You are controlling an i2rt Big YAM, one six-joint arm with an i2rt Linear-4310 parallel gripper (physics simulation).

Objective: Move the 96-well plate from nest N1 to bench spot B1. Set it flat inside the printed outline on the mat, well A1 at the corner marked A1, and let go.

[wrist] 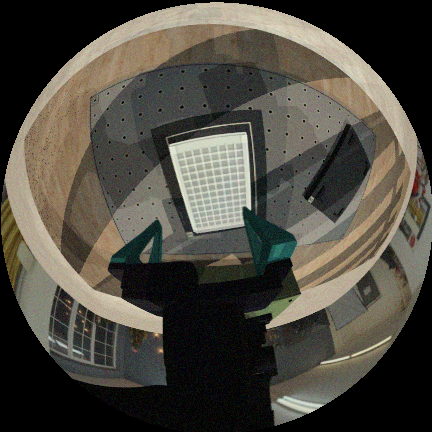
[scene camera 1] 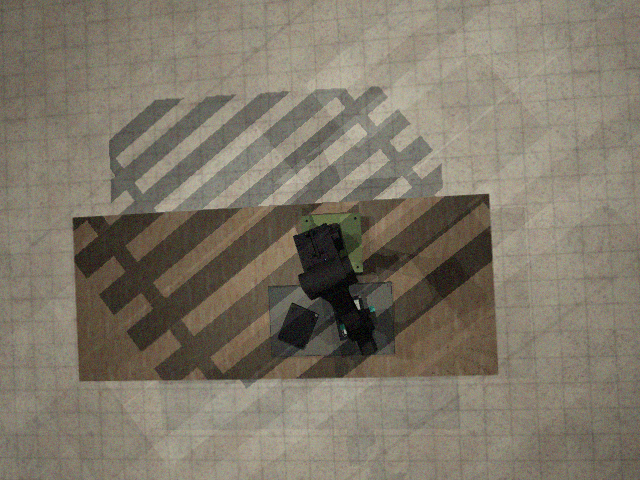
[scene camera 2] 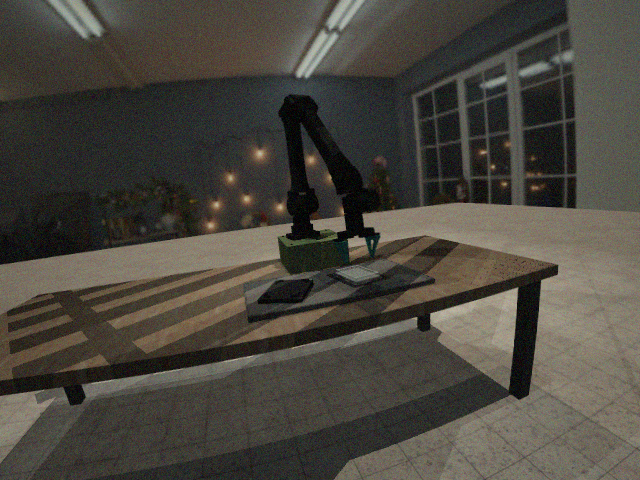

Note:
My gripper is open, holding nothing. Also in view: a white well plate. Also in view: a dark outlined rectangle and a black nest.
My gripper is seen too in the wrist view.

